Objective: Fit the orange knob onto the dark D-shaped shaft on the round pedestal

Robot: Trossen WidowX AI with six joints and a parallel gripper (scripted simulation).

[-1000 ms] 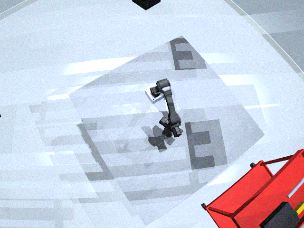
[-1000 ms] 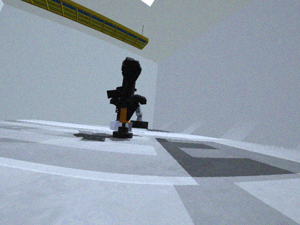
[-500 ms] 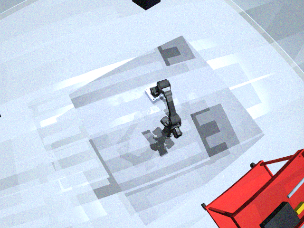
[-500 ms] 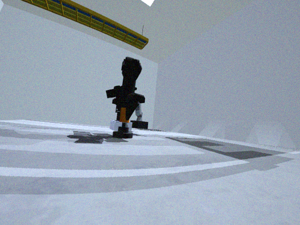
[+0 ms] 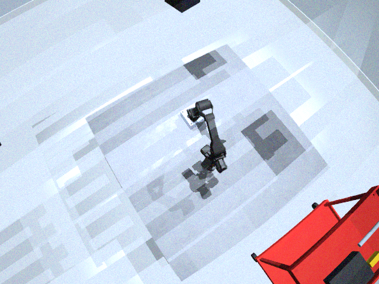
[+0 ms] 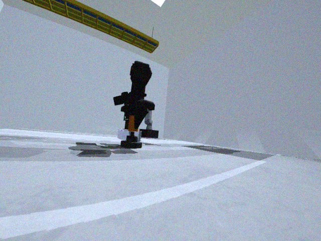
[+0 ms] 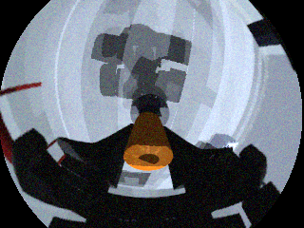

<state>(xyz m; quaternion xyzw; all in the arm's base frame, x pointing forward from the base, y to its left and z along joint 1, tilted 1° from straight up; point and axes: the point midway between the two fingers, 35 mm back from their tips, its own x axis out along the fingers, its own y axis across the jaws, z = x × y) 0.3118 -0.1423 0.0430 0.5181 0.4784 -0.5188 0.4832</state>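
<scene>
My gripper tip is 40 mm above the dark pedestal and 10 mm past it. Also, from my gripper tip: orange knob: 20 mm above.
</scene>
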